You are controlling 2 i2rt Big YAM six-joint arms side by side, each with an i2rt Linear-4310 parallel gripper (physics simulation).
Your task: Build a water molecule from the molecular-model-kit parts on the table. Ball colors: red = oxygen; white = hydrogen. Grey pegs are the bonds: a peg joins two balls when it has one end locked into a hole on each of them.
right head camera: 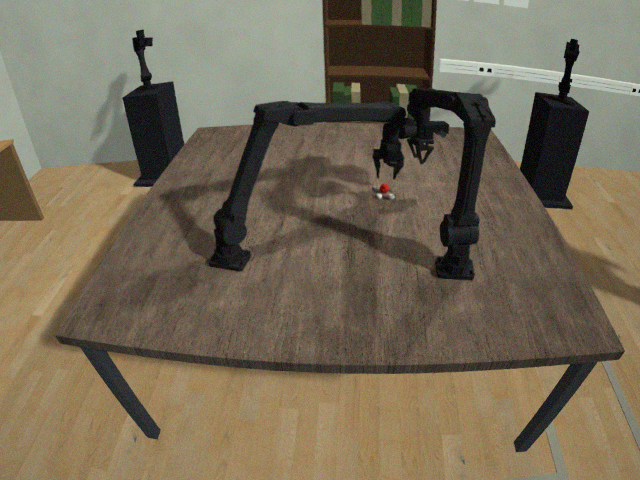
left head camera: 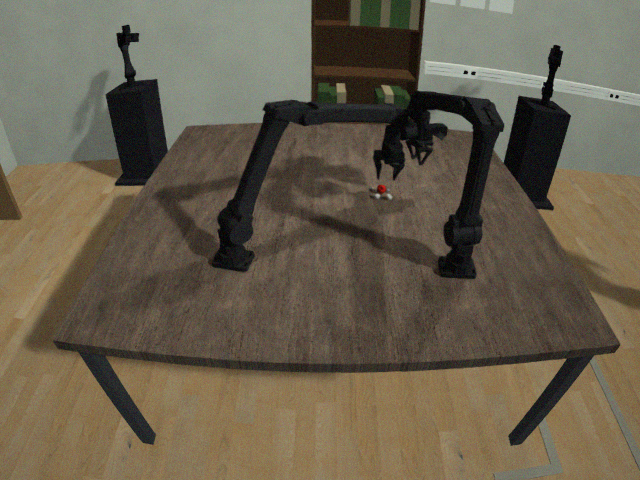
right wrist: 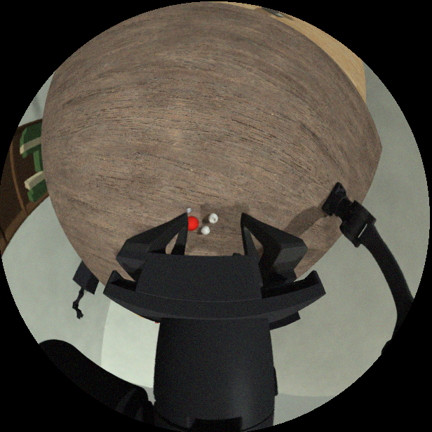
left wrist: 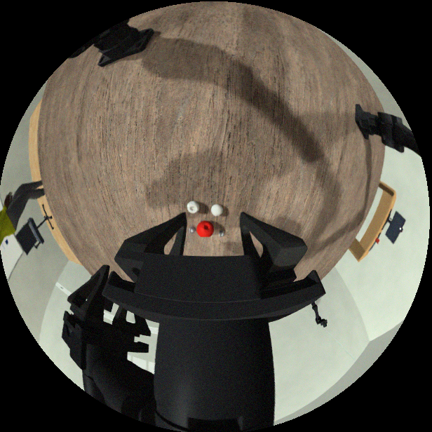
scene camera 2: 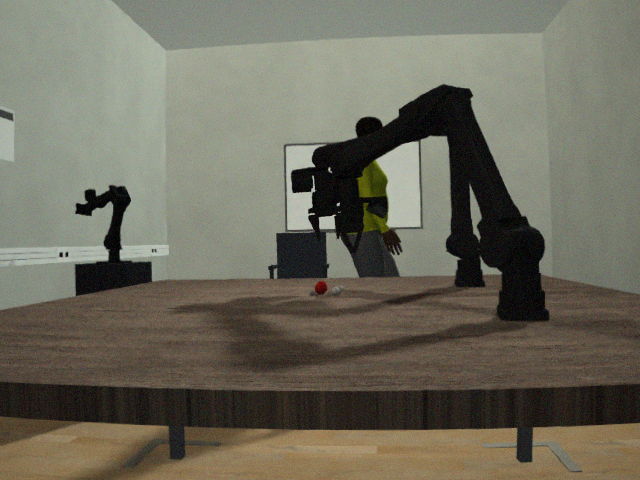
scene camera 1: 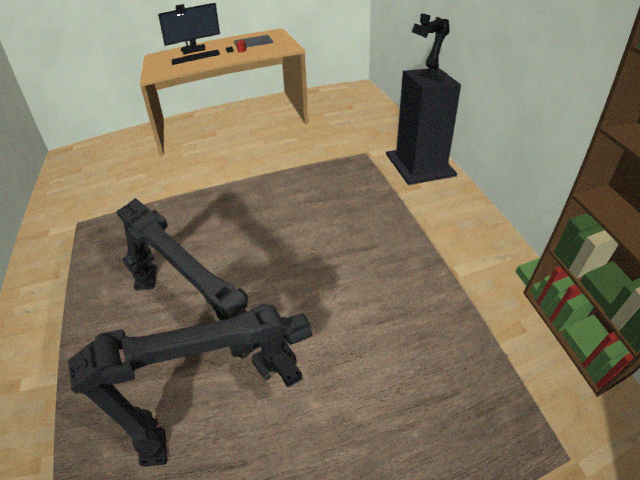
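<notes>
The red ball [left head camera: 381, 189] [right head camera: 384, 188] [scene camera 2: 321, 287] [left wrist: 205, 229] [right wrist: 192, 223] rests on the table. Two white balls lie close beside it, one white ball [left wrist: 193, 207] showing a hole, the other white ball [left wrist: 217, 210] smooth. A grey peg [left wrist: 192, 230] and another grey peg [left wrist: 222, 233] show small on opposite sides of the red ball; whether either is locked in a hole cannot be told. My left gripper [left head camera: 386, 177] [right head camera: 386, 176] [left wrist: 213, 216] is half open and empty, pointing down above the parts. My right gripper [left head camera: 419, 161] [right head camera: 422, 159] [right wrist: 214, 217] is half open and empty, close behind it.
Both forearms reach over the wooden table [left head camera: 320, 320] and nearly meet above the parts, the wrists close together. In scene camera 1 the arms hide the parts. A bookshelf [left head camera: 364, 73] and two black pedestals [left head camera: 135, 129] [left head camera: 537, 147] stand beyond the table.
</notes>
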